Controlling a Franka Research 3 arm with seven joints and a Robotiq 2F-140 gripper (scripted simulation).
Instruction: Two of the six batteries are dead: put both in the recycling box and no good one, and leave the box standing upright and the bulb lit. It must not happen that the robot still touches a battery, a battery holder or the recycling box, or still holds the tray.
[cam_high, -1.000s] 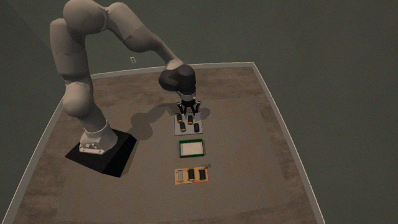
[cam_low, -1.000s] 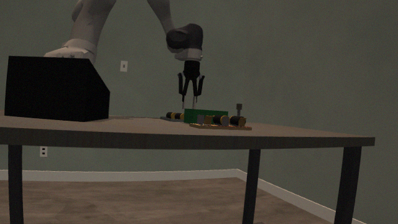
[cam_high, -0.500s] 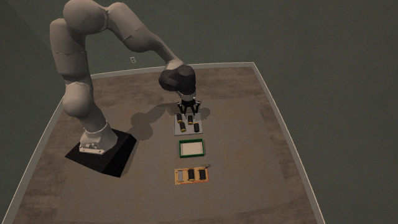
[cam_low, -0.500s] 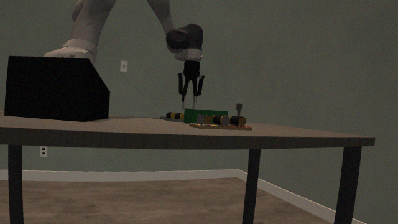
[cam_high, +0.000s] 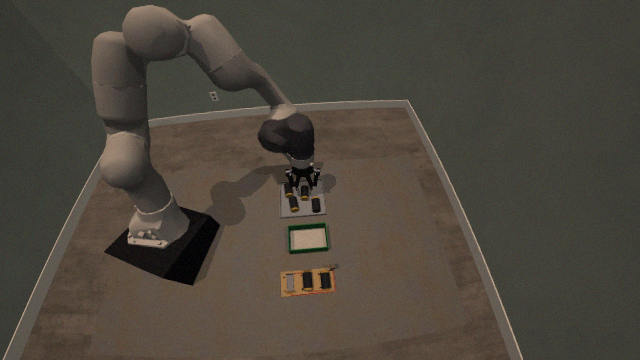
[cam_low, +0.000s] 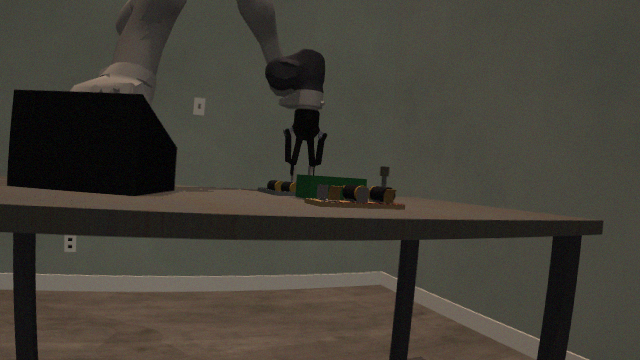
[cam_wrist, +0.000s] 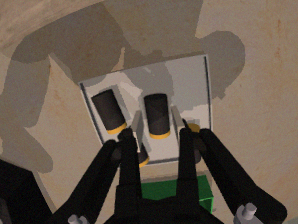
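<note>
Now: hand 5 cm above the grey tray, 1 cm to the left of it and 1 cm past it. Also, from my hand: holder (37 cm to the right, 4 cm below, 3 cm behind); then green recycling box (21 cm to the right, 4 cm below, 1 cm behind); then bulb (34 cm to the right, 6 cm ahead, 3 cm above).
</note>
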